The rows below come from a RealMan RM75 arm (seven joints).
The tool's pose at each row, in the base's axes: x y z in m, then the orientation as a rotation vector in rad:
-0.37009 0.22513 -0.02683 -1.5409 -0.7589 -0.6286
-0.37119 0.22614 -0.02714 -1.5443 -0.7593 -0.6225
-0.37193 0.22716 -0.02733 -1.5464 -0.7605 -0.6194
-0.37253 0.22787 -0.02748 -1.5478 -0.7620 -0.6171
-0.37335 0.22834 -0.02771 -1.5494 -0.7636 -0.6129
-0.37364 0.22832 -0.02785 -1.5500 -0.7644 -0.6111
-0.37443 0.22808 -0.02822 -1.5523 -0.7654 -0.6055
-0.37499 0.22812 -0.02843 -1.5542 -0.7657 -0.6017
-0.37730 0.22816 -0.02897 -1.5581 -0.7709 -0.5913
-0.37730 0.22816 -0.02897 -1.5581 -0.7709 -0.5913
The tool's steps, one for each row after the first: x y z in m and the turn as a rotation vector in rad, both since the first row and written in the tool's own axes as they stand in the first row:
-0.00083 -0.00069 0.00108 -0.0003 -0.0047 0.0038
-0.00134 -0.00118 0.00214 -0.0008 -0.0079 0.0052
-0.00176 -0.00158 0.00288 -0.0009 -0.0105 0.0057
-0.00240 -0.00208 0.00341 -0.0004 -0.0143 0.0074
-0.00270 -0.00221 0.00341 -0.0001 -0.0160 0.0080
-0.00351 -0.00258 0.00324 0.0003 -0.0204 0.0110
-0.00402 -0.00288 0.00333 0.0002 -0.0233 0.0132
-0.00590 -0.00432 0.00351 0.0015 -0.0333 0.0165
-0.00590 -0.00432 0.00351 0.0015 -0.0333 0.0165

